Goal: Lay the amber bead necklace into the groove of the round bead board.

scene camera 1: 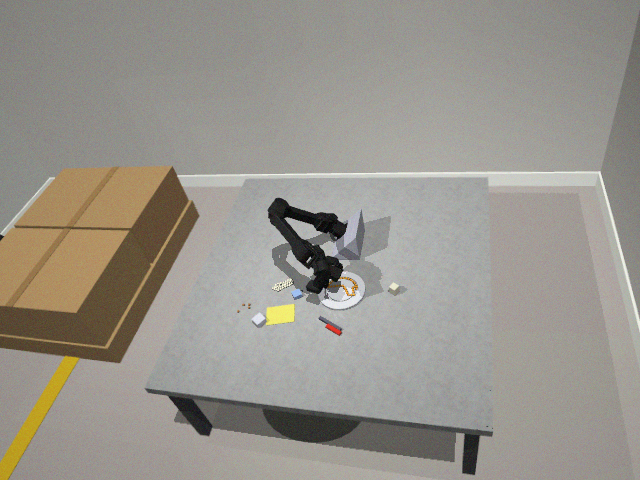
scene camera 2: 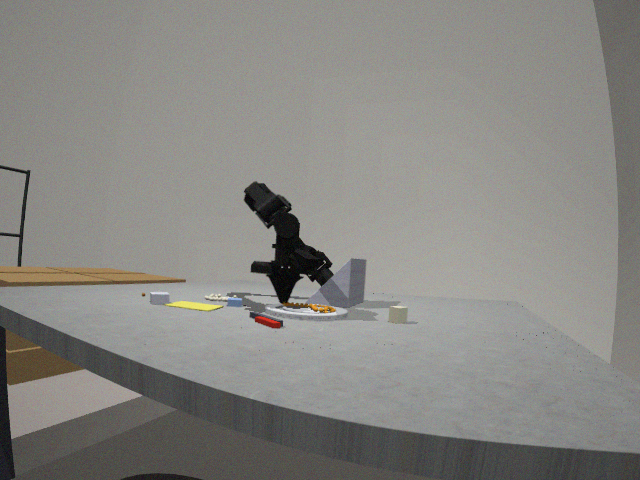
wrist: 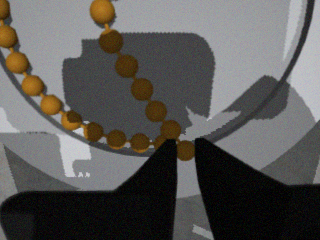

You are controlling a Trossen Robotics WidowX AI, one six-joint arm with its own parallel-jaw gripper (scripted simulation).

Labels:
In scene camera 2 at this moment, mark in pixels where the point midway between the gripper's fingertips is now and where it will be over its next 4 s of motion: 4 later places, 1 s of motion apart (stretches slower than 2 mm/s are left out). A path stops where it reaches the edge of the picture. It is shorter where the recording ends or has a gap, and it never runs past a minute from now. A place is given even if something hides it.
The gripper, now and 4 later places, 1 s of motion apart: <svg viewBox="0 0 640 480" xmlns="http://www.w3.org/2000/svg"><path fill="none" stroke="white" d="M283 303L284 301L287 296L291 291L293 297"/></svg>

